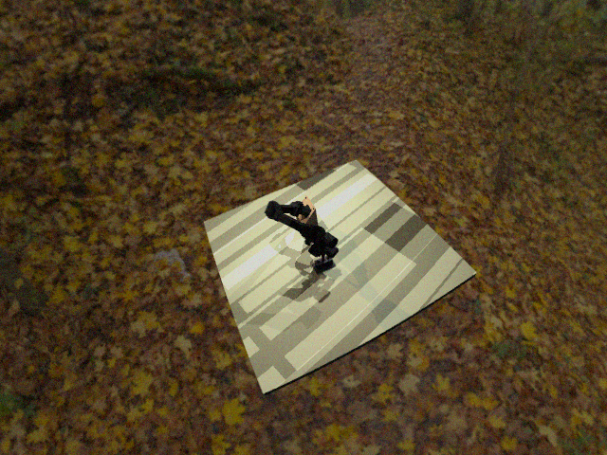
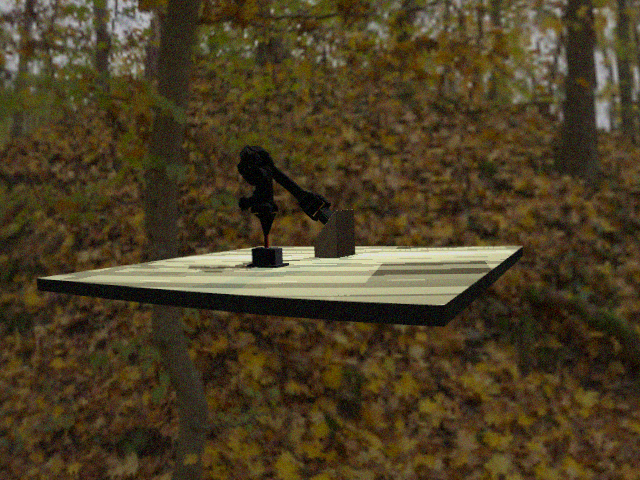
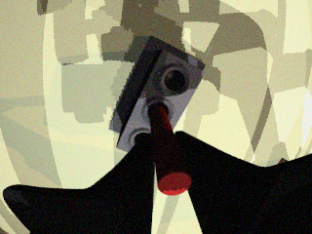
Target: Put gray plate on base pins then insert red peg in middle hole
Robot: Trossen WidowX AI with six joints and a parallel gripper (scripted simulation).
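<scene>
My gripper tip is right at the red peg. From my gripper tip the other things lie so: dark base 90 mm below; then gray plate 60 mm below.
</scene>
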